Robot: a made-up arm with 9 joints. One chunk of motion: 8 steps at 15 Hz.
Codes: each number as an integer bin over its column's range. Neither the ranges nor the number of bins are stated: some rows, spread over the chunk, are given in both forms.
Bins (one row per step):
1: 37 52 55 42 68 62
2: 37 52 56 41 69 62
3: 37 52 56 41 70 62
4: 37 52 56 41 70 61
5: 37 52 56 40 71 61
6: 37 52 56 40 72 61
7: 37 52 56 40 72 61
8: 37 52 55 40 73 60
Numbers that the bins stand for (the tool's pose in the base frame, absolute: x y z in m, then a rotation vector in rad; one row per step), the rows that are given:
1: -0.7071 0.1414 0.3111 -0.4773 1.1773 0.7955
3: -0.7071 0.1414 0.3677 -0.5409 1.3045 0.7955
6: -0.7071 0.1414 0.3677 -0.6045 1.4318 0.7318
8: -0.7071 0.1414 0.3111 -0.6045 1.4955 0.6682
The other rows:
2: -0.7071 0.1414 0.3677 -0.5409 1.2409 0.7955
4: -0.7071 0.1414 0.3677 -0.5409 1.3045 0.7318
5: -0.7071 0.1414 0.3677 -0.6045 1.3682 0.7318
7: -0.7071 0.1414 0.3677 -0.6045 1.4318 0.7318

